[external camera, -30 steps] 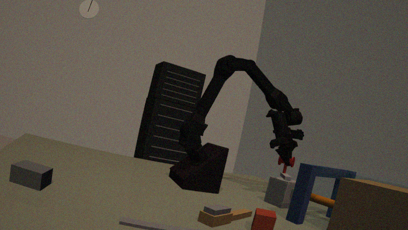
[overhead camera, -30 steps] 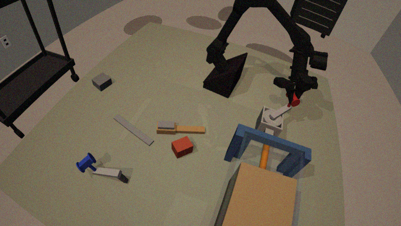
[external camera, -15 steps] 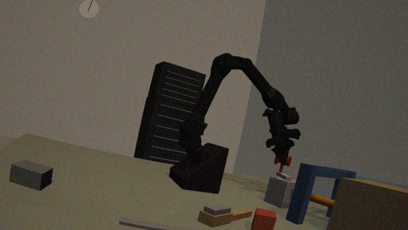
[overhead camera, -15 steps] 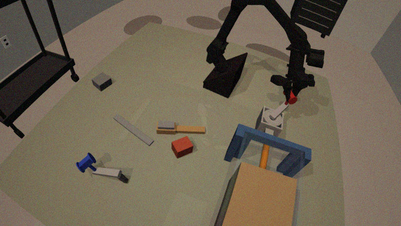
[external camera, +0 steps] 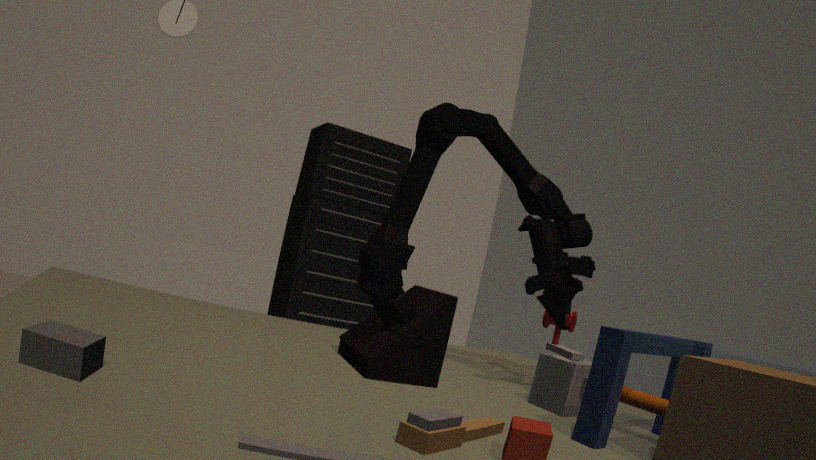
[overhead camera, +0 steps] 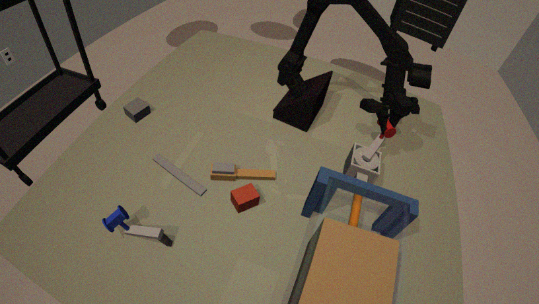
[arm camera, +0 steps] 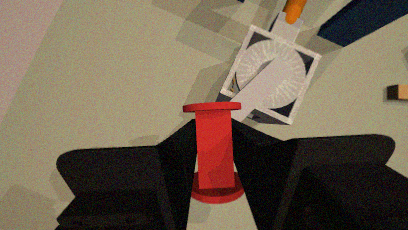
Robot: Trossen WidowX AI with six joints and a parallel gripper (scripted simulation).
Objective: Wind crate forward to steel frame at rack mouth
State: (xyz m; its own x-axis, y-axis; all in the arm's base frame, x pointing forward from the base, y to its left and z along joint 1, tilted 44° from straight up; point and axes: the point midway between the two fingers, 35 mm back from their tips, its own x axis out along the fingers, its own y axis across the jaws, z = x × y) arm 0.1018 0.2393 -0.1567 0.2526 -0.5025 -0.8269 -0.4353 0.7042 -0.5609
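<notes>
Right now the red-knobbed winch handle is 30 mm below my gripper tip, 20 mm to the right of it and 20 mm ahead of it. Also, from my gripper tip: grey winch 100 mm below, 60 mm ahead, 50 mm to the right; then wooden brush 370 mm to the right, 210 mm ahead, 110 mm below; then red knob 10 mm to the right, 10 mm behind.
</notes>
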